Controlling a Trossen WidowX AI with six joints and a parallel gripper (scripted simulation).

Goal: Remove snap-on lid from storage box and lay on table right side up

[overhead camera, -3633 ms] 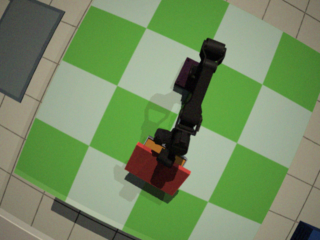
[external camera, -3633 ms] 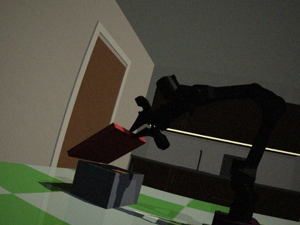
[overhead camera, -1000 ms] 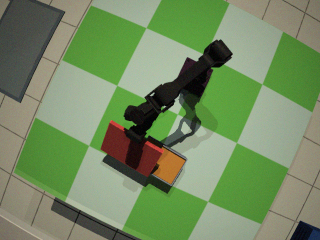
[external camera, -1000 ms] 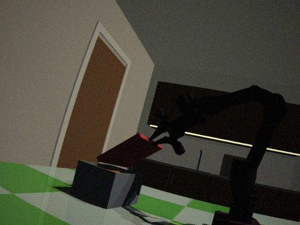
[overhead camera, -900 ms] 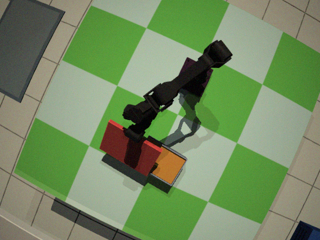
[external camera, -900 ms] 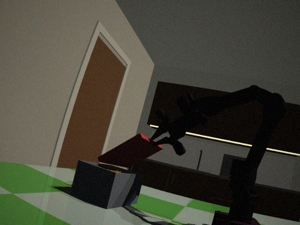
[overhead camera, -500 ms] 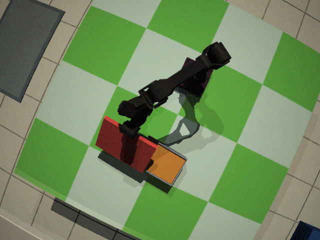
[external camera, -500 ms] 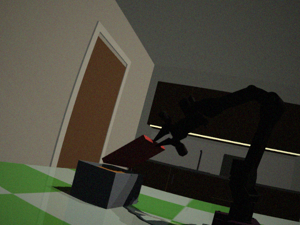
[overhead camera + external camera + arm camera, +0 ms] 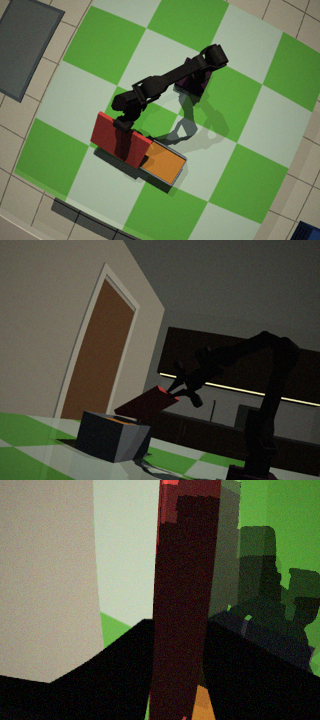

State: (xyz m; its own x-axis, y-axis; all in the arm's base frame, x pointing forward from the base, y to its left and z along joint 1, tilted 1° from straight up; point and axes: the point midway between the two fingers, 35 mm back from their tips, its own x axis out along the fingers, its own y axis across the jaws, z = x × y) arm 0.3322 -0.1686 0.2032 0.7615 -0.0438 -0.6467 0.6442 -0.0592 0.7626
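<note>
Right now the flat red lid is 60 mm ahead of my gripper tip and 50 mm below it. Round my gripper tip: grey storage box: 200 mm to the left, 180 mm below, 70 mm ahead.
</note>
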